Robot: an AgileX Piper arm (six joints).
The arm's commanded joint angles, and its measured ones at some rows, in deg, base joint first. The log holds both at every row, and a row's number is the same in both.
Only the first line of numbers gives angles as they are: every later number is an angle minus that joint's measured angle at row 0.
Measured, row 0: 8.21 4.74 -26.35 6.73 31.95 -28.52
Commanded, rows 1 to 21: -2.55 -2.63 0.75 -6.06 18.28 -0.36; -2.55 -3.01 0.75 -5.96 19.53 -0.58; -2.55 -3.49 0.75 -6.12 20.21 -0.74; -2.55 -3.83 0.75 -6.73 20.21 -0.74; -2.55 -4.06 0.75 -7.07 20.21 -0.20; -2.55 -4.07 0.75 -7.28 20.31 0.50; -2.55 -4.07 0.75 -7.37 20.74 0.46; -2.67 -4.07 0.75 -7.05 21.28 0.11; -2.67 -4.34 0.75 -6.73 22.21 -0.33; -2.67 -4.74 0.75 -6.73 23.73 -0.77; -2.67 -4.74 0.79 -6.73 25.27 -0.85; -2.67 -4.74 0.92 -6.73 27.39 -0.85; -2.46 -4.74 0.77 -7.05 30.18 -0.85; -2.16 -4.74 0.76 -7.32 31.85 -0.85; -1.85 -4.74 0.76 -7.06 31.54 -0.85; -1.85 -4.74 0.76 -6.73 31.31 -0.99; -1.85 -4.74 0.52 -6.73 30.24 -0.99; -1.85 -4.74 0.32 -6.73 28.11 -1.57; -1.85 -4.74 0.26 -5.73 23.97 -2.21; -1.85 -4.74 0.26 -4.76 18.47 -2.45; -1.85 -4.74 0.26 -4.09 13.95 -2.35
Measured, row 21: -1.99 -4.53 0.74 -6.33 28.34 -1.24
